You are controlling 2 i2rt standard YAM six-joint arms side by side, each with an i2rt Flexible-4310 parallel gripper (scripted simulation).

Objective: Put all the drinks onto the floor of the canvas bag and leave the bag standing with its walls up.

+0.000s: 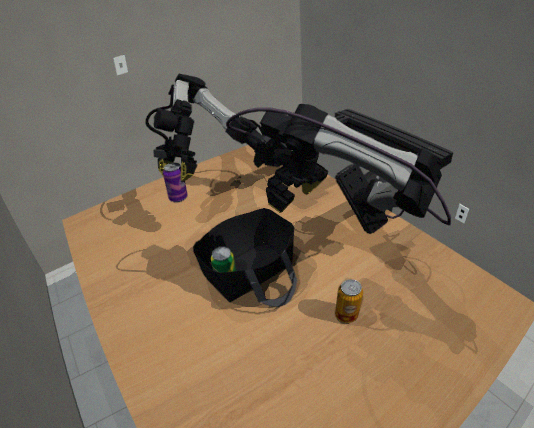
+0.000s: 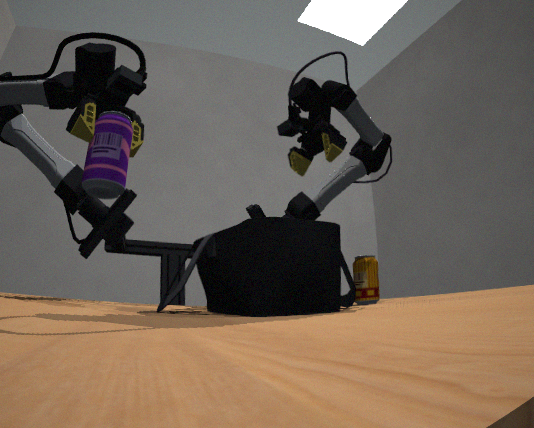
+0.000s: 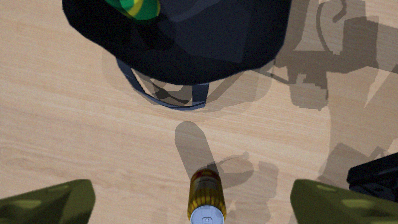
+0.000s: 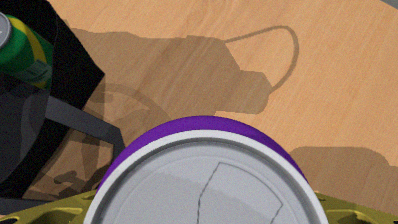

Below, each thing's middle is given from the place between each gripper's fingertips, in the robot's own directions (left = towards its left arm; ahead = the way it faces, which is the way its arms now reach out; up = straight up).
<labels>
The purple can [image 2: 105, 171] lies 2 cm below my right hand. From my right hand the other things lie so: orange can [image 2: 365, 268]: 15 cm behind, 61 cm to the left, 18 cm below.
The orange can lies 40 mm behind my left hand [image 1: 292, 202], 170 mm to the left of it and 260 mm below it. The rest, counted from my left hand: purple can: 110 mm ahead, 440 mm to the right, 100 mm below.
</labels>
